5 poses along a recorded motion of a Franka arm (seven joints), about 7.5 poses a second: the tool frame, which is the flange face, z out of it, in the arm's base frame.
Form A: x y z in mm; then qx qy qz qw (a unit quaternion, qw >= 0).
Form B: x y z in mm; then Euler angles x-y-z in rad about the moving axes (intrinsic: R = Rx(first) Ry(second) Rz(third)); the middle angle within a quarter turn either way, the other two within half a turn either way. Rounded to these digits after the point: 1 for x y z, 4 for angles.
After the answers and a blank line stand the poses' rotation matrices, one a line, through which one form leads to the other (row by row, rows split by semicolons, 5 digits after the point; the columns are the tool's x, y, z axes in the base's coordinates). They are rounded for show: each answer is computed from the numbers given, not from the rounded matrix.
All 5 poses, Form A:
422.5 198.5 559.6 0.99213 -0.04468 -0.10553 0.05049
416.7 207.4 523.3 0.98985 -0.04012 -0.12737 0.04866
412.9 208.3 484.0 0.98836 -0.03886 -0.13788 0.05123
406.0 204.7 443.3 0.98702 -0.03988 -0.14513 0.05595
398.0 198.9 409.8 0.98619 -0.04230 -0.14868 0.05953
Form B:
422.5 198.5 559.6 3.0486 -0.2156 0.0799
416.7 207.4 523.3 3.0524 -0.2589 0.0694
412.9 208.3 484.0 3.0472 -0.2802 0.0653
406.0 204.7 443.3 3.0381 -0.2952 0.0654
398.0 198.9 409.8 3.0315 -0.3029 0.0689

0.97373 -0.07800 -0.21391; -0.09931 -0.99091 -0.09075; -0.20489 0.10962 -0.97263
0.96433 -0.06703 -0.25606; -0.09182 -0.99205 -0.08611; -0.24825 0.10655 -0.96282
0.95896 -0.06269 -0.27653; -0.09094 -0.99173 -0.09055; -0.26857 0.11198 -0.95673
0.95469 -0.06249 -0.29096; -0.09497 -0.99056 -0.09887; -0.28203 0.12202 -0.95161
0.95221 -0.06573 -0.29829; -0.10113 -0.98933 -0.10484; -0.28821 0.12999 -0.94870

